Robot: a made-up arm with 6 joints. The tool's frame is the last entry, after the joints.
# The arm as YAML. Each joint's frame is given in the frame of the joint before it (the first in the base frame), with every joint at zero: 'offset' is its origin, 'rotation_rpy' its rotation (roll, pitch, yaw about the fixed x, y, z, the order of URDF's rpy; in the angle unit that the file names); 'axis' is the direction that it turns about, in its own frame. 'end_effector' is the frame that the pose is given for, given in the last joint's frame.
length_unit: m
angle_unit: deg
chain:
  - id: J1
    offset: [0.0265, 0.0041, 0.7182]
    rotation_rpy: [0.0, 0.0, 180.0]
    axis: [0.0, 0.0, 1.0]
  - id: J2
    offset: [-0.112, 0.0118, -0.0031]
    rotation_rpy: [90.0, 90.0, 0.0]
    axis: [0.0, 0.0, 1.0]
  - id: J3
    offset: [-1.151, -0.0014, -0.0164]
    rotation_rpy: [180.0, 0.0, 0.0]
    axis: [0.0, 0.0, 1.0]
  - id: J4
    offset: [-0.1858, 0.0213, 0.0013]
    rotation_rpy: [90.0, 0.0, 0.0]
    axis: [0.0, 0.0, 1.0]
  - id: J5
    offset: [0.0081, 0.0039, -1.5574]
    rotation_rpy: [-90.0, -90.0, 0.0]
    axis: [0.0, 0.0, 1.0]
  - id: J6
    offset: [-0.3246, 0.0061, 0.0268]
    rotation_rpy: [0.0, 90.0, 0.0]
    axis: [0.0, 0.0, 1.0]
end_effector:
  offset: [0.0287, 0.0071, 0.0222]
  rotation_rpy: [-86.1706, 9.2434, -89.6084]
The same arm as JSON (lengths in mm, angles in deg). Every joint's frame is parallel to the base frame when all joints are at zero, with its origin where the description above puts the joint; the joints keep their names.
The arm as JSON. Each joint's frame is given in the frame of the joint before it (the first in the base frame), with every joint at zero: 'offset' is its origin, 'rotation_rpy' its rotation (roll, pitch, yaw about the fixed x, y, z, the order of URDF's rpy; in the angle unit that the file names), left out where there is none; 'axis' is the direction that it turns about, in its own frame. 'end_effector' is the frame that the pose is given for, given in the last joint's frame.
{
  "length_unit": "mm",
  "angle_unit": "deg",
  "chain": [
    {
      "id": "J1",
      "offset": [
        26.5,
        4.1,
        718.2
      ],
      "axis": [
        0.0,
        0.0,
        1.0
      ]
    },
    {
      "id": "J2",
      "offset": [
        112.0,
        -11.8,
        -3.1
      ],
      "axis": [
        0.0,
        1.0,
        0.0
      ]
    },
    {
      "id": "J3",
      "offset": [
        1.4,
        -16.4,
        1151.0
      ],
      "axis": [
        0.0,
        -1.0,
        0.0
      ]
    },
    {
      "id": "J4",
      "offset": [
        21.3,
        -1.3,
        185.8
      ],
      "axis": [
        -1.0,
        0.0,
        0.0
      ]
    },
    {
      "id": "J5",
      "offset": [
        1557.4,
        -3.9,
        -8.1
      ],
      "axis": [
        0.0,
        -1.0,
        0.0
      ]
    },
    {
      "id": "J6",
      "offset": [
        324.6,
        -26.8,
        -6.1
      ],
      "axis": [
        -1.0,
        0.0,
        0.0
      ]
    }
  ],
  "end_effector": {
    "offset": [
      -22.2,
      28.7,
      -7.1
    ],
    "rotation_rpy": [
      -88.61,
      -80.75,
      2.4
    ]
  }
}

